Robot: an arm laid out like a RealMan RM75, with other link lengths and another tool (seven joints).
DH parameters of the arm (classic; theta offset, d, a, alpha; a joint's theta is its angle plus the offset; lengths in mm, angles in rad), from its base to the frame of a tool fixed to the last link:
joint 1: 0 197.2 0 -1.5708
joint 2: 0 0 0 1.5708
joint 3: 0 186.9 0 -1.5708
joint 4: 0 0 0 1.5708
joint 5: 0 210 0 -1.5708
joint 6: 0 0 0 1.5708
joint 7: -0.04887 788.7 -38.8 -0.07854
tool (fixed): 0 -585.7 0 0
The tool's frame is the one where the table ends.
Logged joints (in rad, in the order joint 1, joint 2, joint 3, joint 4, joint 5, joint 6, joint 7), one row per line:
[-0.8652 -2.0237 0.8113 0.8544 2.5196 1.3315 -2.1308]
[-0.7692 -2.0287 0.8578 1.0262 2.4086 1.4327 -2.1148]
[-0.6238 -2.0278 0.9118 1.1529 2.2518 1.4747 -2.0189]
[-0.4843 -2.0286 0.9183 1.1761 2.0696 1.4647 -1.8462]
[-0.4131 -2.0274 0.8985 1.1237 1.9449 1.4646 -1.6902]
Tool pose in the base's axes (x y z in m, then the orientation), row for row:
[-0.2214 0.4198 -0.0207 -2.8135 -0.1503 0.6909]
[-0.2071 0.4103 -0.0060 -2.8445 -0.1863 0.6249]
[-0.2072 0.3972 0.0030 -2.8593 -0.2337 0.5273]
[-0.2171 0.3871 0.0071 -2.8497 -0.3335 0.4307]
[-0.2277 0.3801 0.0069 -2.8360 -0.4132 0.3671]
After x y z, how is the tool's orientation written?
As angles about the fixed x, y, z axes (roll, pitch, yaw), in radians.
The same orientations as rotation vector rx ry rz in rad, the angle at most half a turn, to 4 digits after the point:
[-2.6064 -0.9749 -0.0412]
[-2.6525 -0.8980 -0.1201]
[-2.6926 -0.7752 -0.2138]
[-2.6857 -0.6575 -0.3677]
[-2.6664 -0.5846 -0.4855]

